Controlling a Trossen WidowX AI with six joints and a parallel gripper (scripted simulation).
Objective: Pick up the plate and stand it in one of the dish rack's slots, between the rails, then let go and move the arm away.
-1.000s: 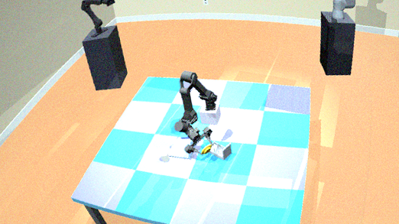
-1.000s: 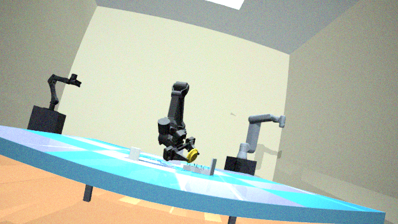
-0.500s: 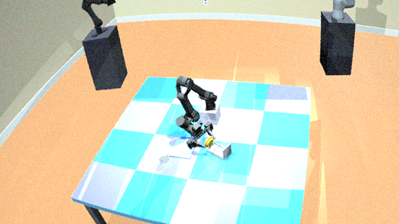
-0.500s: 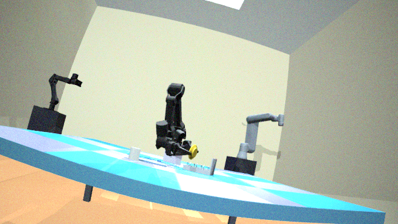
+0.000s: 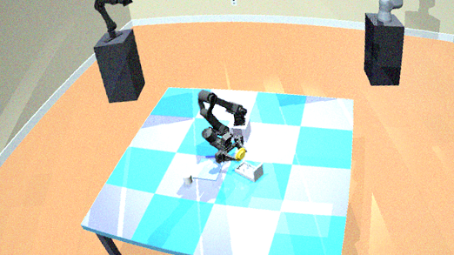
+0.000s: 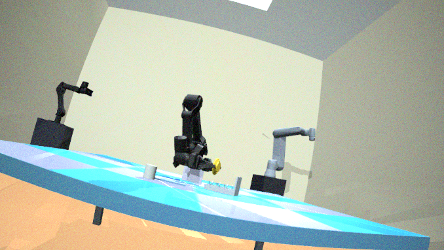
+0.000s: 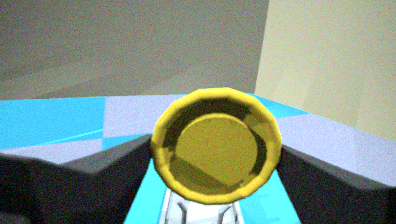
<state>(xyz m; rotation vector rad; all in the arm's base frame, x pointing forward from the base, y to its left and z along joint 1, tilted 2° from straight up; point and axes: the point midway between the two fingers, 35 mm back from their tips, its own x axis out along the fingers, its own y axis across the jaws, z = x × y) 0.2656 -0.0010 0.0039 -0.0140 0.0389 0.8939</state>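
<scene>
The grey dish rack lies 20 mm ahead of my gripper tip, 30 mm to the left of it and 80 mm below it. The rest, counted from my gripper tip: yellow plate (10 mm to the right); blue spoon (110 mm behind, 160 mm to the right, 100 mm below); light blue mat (10 mm behind, 180 mm to the right, 100 mm below).
</scene>
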